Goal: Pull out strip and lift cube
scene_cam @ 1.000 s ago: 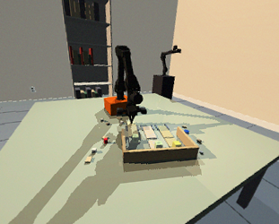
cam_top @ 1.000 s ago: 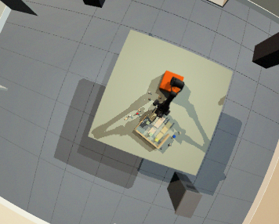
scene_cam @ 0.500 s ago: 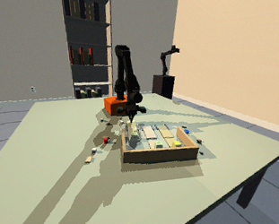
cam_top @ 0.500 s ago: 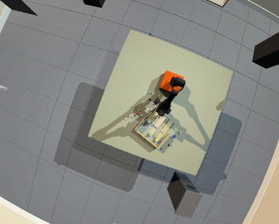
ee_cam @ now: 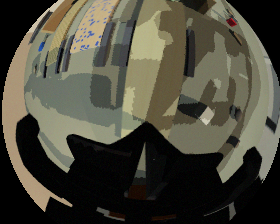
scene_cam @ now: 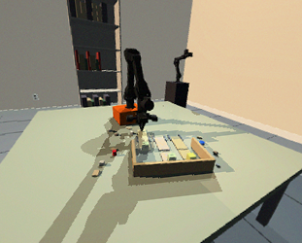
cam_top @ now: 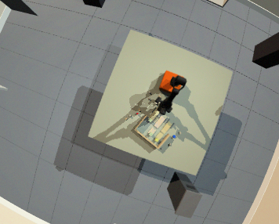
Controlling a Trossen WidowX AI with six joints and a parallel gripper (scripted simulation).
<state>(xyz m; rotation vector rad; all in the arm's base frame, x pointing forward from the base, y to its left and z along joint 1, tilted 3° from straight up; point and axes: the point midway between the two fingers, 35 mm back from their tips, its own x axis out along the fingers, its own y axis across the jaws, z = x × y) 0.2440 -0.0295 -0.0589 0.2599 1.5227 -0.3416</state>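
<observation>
The tan strip is 90 mm ahead of my gripper tip and 40 mm to the right of it.
</observation>
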